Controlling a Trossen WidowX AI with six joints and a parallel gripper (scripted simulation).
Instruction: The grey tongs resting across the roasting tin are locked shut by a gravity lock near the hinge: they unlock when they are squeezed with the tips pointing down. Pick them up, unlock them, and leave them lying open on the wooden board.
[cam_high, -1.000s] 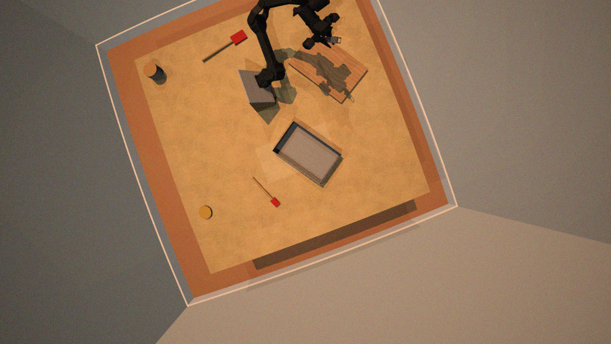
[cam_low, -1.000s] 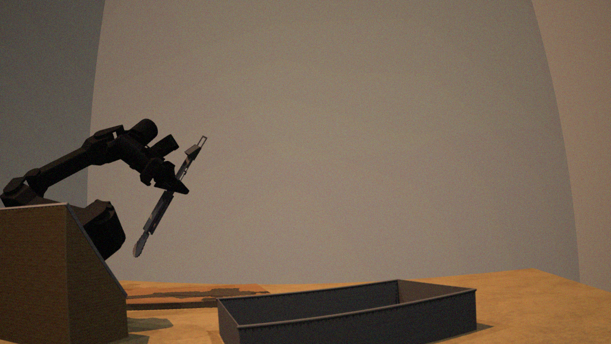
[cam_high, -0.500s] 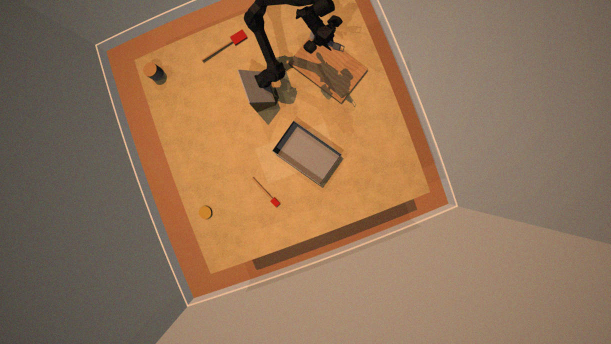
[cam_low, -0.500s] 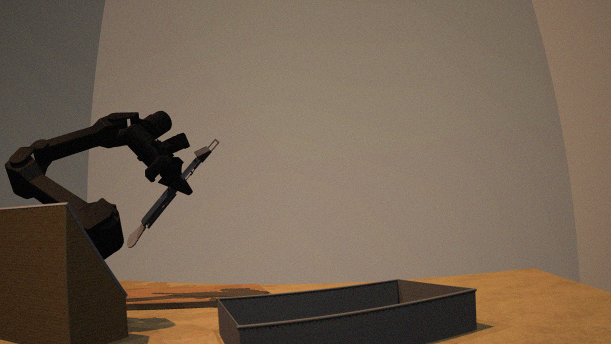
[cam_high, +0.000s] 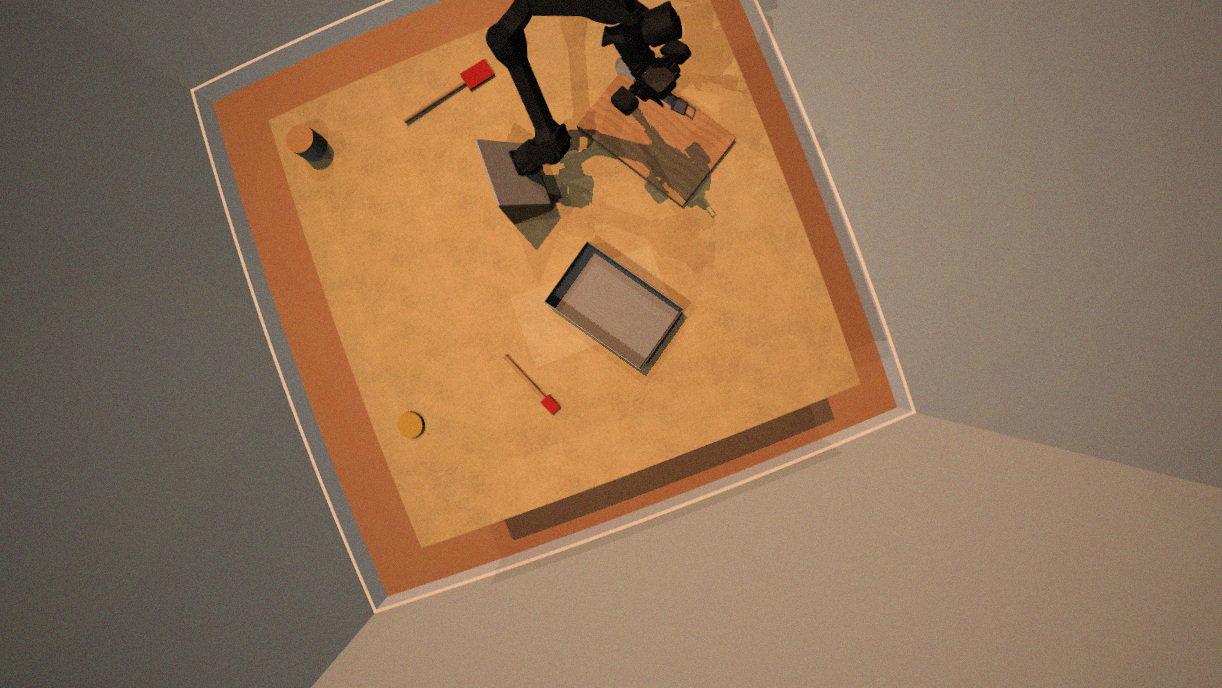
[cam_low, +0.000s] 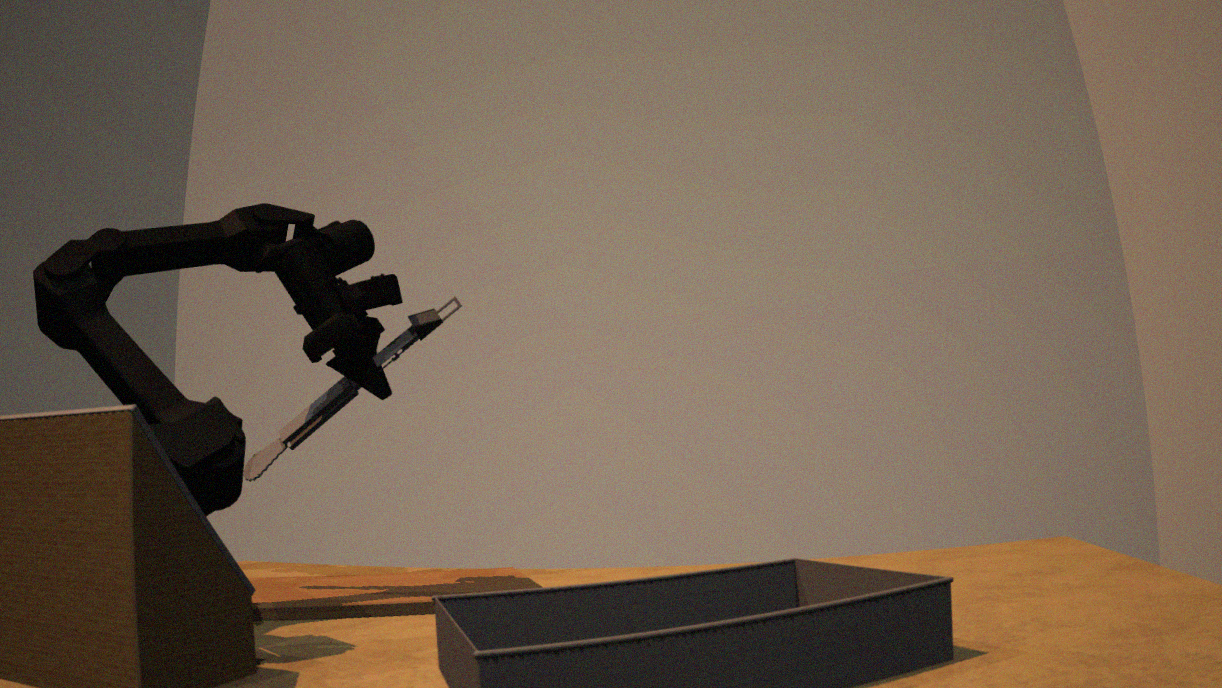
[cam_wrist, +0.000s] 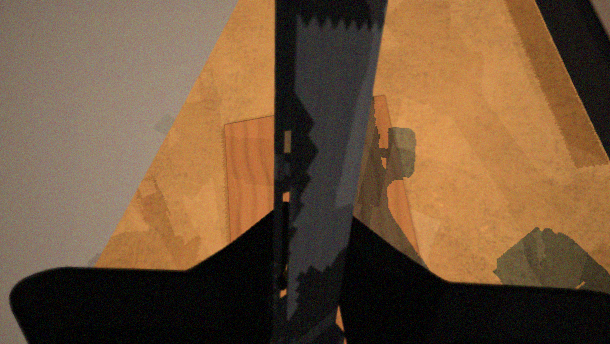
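The wooden board is 230 mm below my gripper tip, 30 mm behind it and 10 mm to the left of it. The rest, counted from my gripper tip: roasting tin: 360 mm ahead, 280 mm to the right, 210 mm below; orange disc: 910 mm to the right, 440 mm ahead, 230 mm below.
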